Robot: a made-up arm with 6 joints.
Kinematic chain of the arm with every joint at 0, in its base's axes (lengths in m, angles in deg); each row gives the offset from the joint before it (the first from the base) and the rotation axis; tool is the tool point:
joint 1: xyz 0 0 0.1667 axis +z
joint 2: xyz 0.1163 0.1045 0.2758 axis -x
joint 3: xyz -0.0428 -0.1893 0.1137 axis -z
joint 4: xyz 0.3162 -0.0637 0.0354 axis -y
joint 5: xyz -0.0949 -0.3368 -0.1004 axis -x
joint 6: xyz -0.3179 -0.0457 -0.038 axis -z
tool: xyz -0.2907 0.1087 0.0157
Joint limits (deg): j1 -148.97..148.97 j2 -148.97..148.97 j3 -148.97..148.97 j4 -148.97..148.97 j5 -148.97..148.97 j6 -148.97..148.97
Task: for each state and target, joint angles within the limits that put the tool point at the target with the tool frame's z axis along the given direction. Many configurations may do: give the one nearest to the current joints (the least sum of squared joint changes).
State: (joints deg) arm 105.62 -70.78 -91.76 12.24 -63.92 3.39
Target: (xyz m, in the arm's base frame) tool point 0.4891 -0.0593 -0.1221 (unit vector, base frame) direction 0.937 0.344 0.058
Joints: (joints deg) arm 61.46 -64.69 -56.54 -19.71 -48.77 -16.57
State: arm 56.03 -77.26 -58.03 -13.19 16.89 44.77
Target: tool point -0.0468 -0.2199 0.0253 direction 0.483 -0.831 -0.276
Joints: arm 11.34 -80.01 -20.82 -9.19 -30.78 38.55
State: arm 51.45 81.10 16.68 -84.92 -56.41 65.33
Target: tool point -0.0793 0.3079 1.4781 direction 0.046 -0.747 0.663
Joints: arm 59.71 59.21 43.97 -100.85 -84.40 49.38
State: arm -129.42 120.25 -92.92 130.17 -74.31 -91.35
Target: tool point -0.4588 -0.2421 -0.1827 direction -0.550 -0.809 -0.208
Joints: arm -133.07 117.15 -79.39 128.09 -111.79 -100.79
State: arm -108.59 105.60 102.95 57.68 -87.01 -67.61
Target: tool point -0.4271 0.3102 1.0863 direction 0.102 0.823 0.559
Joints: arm -105.21 84.85 91.97 83.60 -126.78 -57.55
